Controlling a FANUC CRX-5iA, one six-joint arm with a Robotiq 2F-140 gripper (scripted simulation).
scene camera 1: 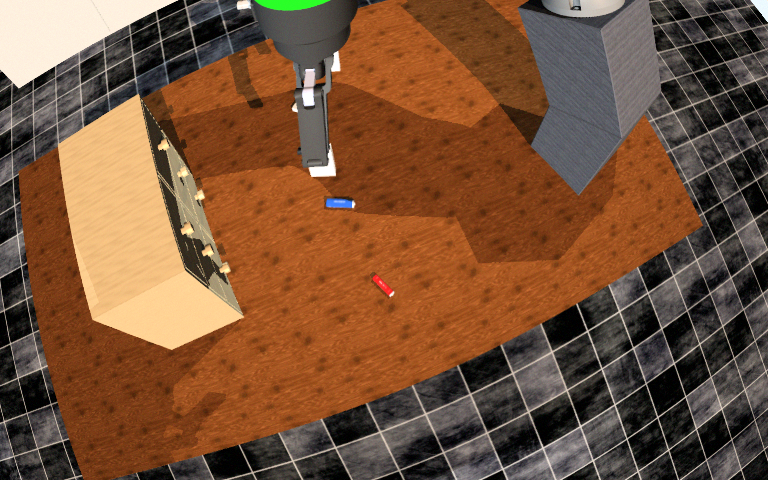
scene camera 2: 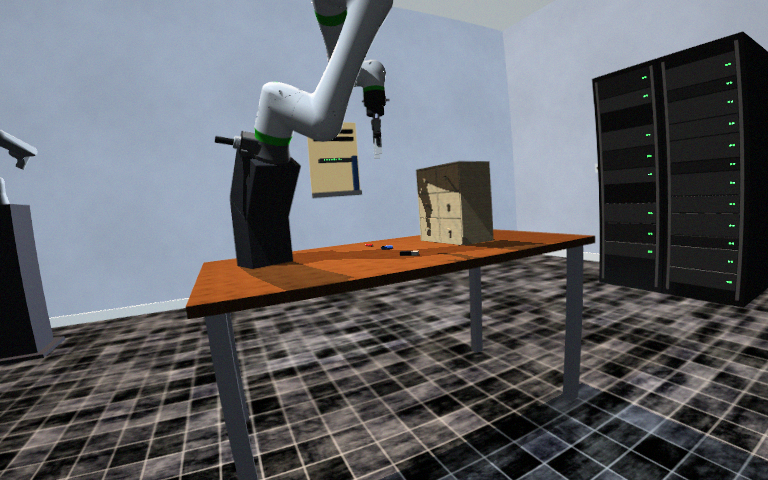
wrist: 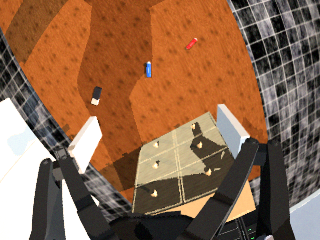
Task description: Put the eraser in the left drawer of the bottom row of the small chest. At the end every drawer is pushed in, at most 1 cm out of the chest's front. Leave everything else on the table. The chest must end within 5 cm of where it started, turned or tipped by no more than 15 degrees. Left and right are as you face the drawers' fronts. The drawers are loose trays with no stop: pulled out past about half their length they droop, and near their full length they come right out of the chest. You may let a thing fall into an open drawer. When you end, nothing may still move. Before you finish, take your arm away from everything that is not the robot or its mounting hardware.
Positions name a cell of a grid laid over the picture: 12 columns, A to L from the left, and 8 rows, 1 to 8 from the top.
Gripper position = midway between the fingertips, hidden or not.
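Observation:
Wooden chest (scene camera 1: C5) present; scene camera 2 shows the chest (scene camera 2: H4), as does the wrist view, the chest (wrist: H7). The gripper (scene camera 1: F2) is visible, also in the wrist view: the gripper (wrist: F5).

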